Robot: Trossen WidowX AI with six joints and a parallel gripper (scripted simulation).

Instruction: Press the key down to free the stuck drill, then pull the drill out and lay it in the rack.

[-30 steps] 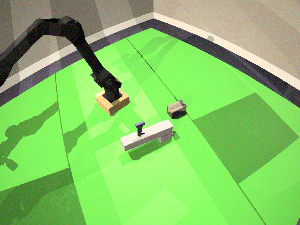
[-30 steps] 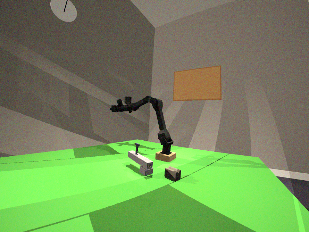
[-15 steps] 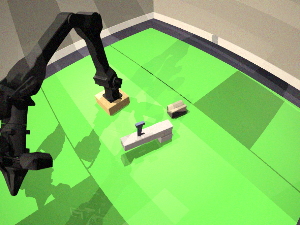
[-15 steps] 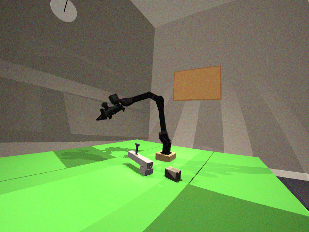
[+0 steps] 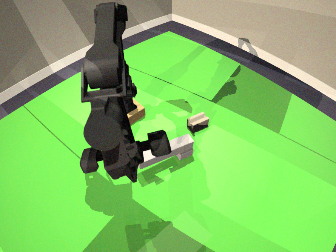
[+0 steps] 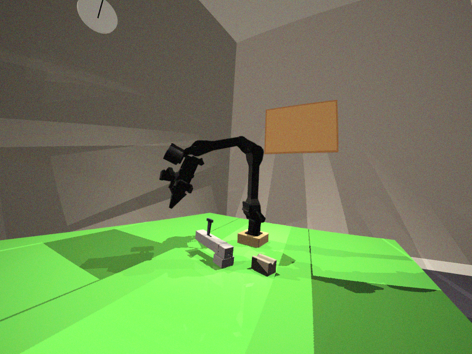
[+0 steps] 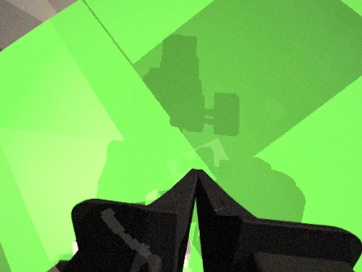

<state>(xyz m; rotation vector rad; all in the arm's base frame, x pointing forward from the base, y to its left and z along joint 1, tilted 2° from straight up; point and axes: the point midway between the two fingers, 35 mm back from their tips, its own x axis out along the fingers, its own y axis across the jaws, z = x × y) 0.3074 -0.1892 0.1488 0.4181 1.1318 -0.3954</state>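
Now: gripper tip 7 cm past the blue key, 13 cm to the right of it and 6 cm above it. From my gripper tip the other things lie so: drill 6 cm behind, 18 cm to the left, 11 cm below; then rack 9 cm behind, 34 cm to the left, 14 cm below.
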